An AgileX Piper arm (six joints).
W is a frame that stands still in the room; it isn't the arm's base.
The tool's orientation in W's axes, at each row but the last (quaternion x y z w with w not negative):
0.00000 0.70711 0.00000 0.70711
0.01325 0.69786 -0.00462 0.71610
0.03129 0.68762 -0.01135 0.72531
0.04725 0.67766 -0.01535 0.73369
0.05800 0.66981 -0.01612 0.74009
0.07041 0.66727 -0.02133 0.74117
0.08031 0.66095 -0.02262 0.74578
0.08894 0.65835 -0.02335 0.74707
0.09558 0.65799 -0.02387 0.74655
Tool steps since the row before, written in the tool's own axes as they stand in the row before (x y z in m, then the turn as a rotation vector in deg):
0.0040 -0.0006 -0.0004 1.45 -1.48 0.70
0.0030 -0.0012 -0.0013 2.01 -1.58 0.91
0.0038 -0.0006 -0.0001 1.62 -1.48 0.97
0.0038 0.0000 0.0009 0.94 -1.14 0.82
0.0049 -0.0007 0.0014 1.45 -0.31 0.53
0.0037 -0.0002 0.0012 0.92 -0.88 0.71
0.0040 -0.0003 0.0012 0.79 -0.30 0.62
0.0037 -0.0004 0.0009 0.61 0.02 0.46
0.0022 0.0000 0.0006 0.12 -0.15 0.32
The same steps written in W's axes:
-0.0004 -0.0006 -0.0040 0.70 -1.48 -1.45
-0.0013 -0.0011 -0.0030 0.92 -1.58 -2.01
0.0001 -0.0005 -0.0038 0.97 -1.49 -1.61
0.0012 0.0001 -0.0037 0.79 -1.17 -0.93
0.0018 -0.0006 -0.0048 0.64 -0.29 -1.41
0.0016 -0.0001 -0.0036 0.69 -0.91 -0.91
0.0016 -0.0002 -0.0038 0.67 -0.33 -0.74
0.0013 -0.0002 -0.0036 0.53 -0.01 -0.55
0.0009 0.0001 -0.0021 0.30 -0.19 -0.10

